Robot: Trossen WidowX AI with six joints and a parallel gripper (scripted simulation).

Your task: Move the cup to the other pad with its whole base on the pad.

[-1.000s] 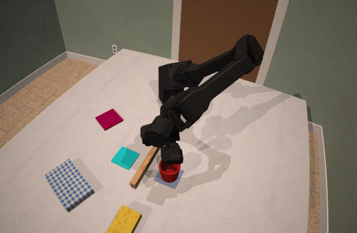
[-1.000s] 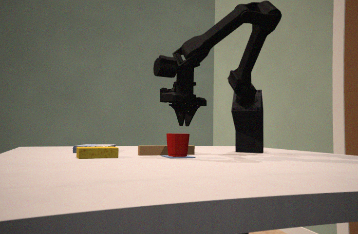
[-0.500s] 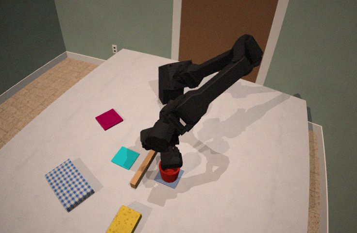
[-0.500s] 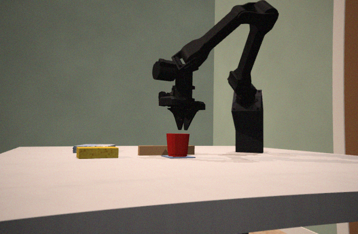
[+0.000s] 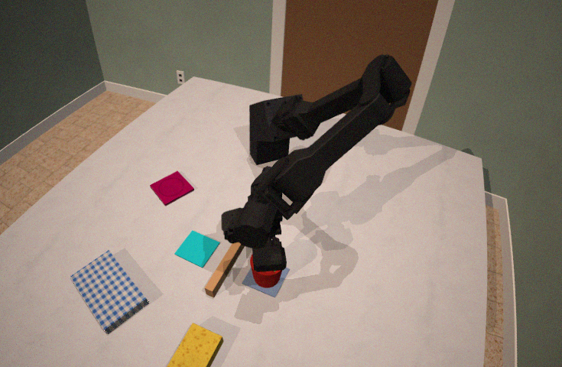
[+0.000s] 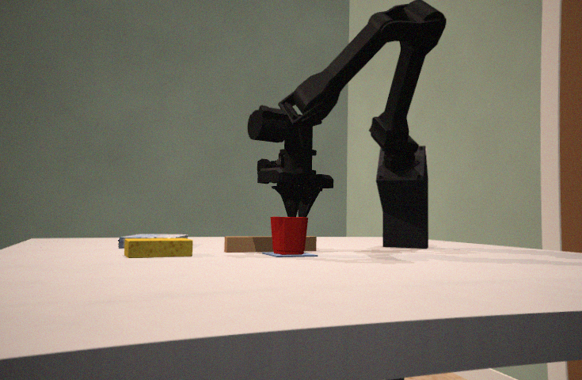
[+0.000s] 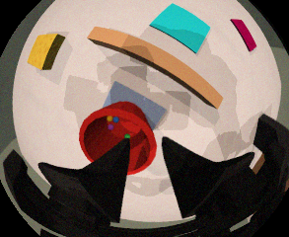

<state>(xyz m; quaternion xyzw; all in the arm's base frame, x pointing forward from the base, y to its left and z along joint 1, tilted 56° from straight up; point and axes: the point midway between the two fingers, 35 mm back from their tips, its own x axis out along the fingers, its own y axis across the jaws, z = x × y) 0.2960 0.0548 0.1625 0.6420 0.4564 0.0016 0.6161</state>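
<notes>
My hand is 8 cm above the red cup, 2 cm to the right of it and 2 cm short of it. The rest, counted from my hand: wooden bar 9 cm below, 7 cm to the right, 4 cm ahead.
</notes>
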